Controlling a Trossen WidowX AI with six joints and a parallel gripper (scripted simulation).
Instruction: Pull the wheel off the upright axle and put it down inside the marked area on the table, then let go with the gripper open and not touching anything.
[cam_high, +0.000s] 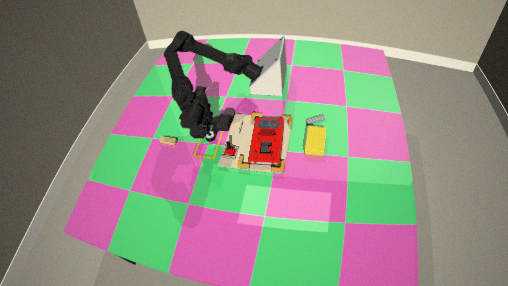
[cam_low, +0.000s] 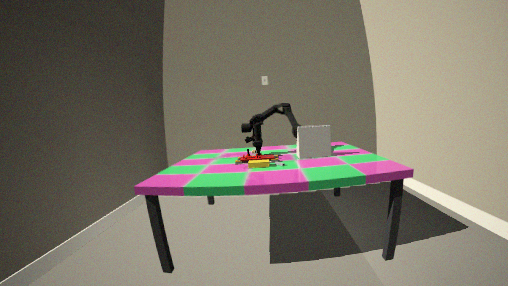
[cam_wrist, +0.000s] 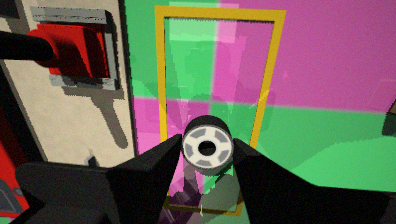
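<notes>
My gripper tip is right at the wheel. The rest, counted from my gripper tip: yellow block (39 cm to the left, 6 cm behind, 1 cm above); small grey part (37 cm to the left, 17 cm behind); small wooden block (17 cm to the right, 6 cm ahead).
</notes>
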